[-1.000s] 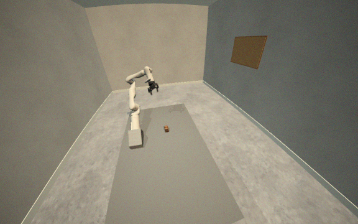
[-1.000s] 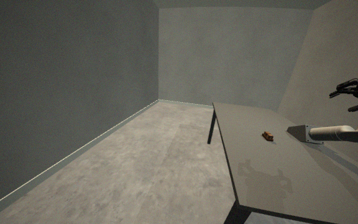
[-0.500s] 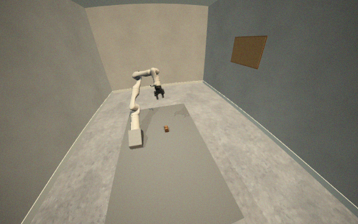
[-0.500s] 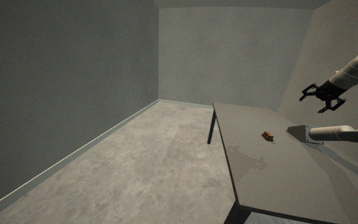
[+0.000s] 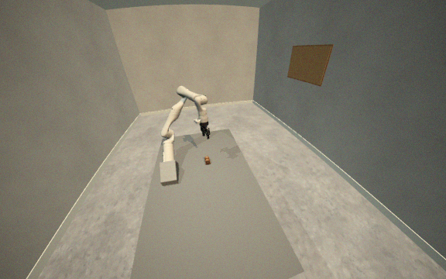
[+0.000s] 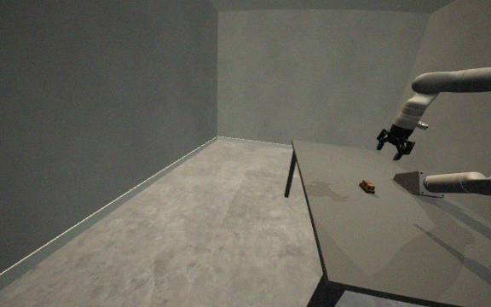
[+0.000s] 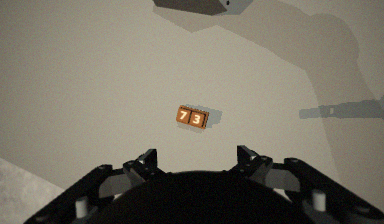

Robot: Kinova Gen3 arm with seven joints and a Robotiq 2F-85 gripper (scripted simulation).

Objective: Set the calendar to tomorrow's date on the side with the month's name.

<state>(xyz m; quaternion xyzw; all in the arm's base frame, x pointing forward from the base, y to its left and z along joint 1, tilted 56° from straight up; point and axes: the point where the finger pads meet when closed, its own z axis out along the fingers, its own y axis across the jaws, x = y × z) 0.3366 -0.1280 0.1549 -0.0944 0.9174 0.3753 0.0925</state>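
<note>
Right now the digit cube is 21 cm below my hand, 8 cm to the right of it and 2 cm behind it. Also, from my hand: orange tray 23 cm below, 6 cm to the right, 2 cm behind.
</note>
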